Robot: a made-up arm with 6 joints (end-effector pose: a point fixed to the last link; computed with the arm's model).
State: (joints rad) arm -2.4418 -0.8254 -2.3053 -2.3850 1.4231 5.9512
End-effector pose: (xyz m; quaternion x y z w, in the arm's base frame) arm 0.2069 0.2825 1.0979 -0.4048 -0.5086 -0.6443 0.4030
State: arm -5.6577 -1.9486 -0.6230 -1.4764 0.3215 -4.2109
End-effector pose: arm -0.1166 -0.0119 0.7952 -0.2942 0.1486 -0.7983 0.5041
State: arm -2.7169 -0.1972 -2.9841 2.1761 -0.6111 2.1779
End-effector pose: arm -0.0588 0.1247 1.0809 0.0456 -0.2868 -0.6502 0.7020
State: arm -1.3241 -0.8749 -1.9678 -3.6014 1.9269 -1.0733
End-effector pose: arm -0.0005 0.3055 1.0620 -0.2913 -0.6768 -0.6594 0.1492
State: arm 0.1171 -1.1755 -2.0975 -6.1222 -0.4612 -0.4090
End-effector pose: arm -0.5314 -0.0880 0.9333 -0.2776 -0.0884 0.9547 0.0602
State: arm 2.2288 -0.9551 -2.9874 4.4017 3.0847 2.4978
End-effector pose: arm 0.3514 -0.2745 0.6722 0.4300 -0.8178 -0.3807 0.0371
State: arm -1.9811 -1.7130 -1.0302 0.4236 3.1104 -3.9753
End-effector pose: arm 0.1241 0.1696 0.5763 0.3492 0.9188 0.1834 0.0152
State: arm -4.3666 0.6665 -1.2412 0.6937 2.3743 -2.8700
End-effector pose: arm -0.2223 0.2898 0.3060 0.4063 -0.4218 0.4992 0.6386
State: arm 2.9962 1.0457 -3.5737 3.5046 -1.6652 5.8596
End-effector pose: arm -0.4474 0.0199 0.6405 0.8723 0.2136 -0.4386 0.0344
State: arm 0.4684 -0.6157 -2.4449 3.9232 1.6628 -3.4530
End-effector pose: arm -0.1958 -0.2154 1.1096 0.4972 0.5196 -0.6290 0.2953
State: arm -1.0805 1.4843 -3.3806 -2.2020 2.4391 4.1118
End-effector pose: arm 0.1261 -0.5305 0.6234 -0.6329 0.2022 0.7297 0.1618
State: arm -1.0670 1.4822 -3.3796 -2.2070 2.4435 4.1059
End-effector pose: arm 0.1333 -0.5275 0.6246 -0.6342 0.1996 0.7298 0.1591
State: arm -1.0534 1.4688 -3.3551 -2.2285 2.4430 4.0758
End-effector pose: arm 0.1436 -0.5266 0.6290 -0.6292 0.1897 0.7354 0.1652
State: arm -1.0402 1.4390 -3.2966 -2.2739 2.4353 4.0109
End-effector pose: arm 0.1584 -0.5289 0.6380 -0.6143 0.1703 0.7481 0.1843
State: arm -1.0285 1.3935 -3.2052 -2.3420 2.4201 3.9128
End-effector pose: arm 0.1775 -0.5339 0.6504 -0.5878 0.1432 0.7662 0.2167
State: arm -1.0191 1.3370 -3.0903 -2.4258 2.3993 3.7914
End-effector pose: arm 0.1995 -0.5407 0.6640 -0.5507 0.1130 0.7851 0.2598
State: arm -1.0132 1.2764 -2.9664 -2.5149 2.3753 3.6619
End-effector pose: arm 0.2218 -0.5479 0.6761 -0.5067 0.0850 0.8006 0.3082
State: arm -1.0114 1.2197 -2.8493 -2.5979 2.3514 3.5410
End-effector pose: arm 0.2411 -0.5548 0.6848 -0.4617 0.0632 0.8102 0.3554
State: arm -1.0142 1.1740 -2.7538 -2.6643 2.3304 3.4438
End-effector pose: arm 0.2547 -0.5610 0.6895 -0.4227 0.0488 0.8141 0.3952
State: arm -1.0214 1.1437 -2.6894 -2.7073 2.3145 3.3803
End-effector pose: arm 0.2607 -0.5666 0.6913 -0.3951 0.0409 0.8142 0.4234
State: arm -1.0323 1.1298 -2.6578 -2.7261 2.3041 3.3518
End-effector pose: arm 0.2595 -0.5720 0.6911 -0.3804 0.0375 0.8129 0.4395
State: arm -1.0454 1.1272 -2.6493 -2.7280 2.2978 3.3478
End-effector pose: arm 0.2534 -0.5771 0.6900 -0.3752 0.0367 0.8112 0.4469
